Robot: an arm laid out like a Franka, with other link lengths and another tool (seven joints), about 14 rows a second.
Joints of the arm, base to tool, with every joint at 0 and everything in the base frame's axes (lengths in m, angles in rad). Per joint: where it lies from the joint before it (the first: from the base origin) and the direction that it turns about. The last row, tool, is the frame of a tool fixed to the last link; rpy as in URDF.
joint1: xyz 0 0 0.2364 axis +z
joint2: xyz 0 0 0 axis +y
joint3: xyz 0 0 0.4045 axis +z
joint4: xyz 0.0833 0 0 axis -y
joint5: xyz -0.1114 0 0.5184 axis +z
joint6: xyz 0 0 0 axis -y
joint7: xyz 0.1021 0 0 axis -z
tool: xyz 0.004 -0.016 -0.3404 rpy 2.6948 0 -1.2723
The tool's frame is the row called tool.
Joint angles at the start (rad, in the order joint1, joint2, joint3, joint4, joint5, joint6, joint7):
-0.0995 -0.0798 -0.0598 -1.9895 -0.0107 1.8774 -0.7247
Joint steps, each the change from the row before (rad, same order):
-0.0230 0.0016 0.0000 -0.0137 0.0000 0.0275 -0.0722
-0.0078 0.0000 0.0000 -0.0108 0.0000 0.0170 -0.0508
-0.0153 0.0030 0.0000 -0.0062 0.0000 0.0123 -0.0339
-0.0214 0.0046 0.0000 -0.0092 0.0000 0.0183 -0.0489
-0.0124 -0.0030 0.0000 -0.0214 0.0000 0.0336 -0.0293
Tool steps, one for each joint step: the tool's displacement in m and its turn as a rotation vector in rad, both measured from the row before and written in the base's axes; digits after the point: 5 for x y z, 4 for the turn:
0.00157 -0.01511 -0.00683 -0.0001 -0.0120 0.0494
0.00072 -0.00477 -0.00499 -0.0002 -0.0060 0.0431
-0.00038 -0.01011 -0.00463 -0.0003 -0.0029 0.0187
-0.00074 -0.01415 -0.00694 -0.0007 -0.0042 0.0276
0.00030 -0.00830 -0.00764 -0.0032 -0.0147 0.0172

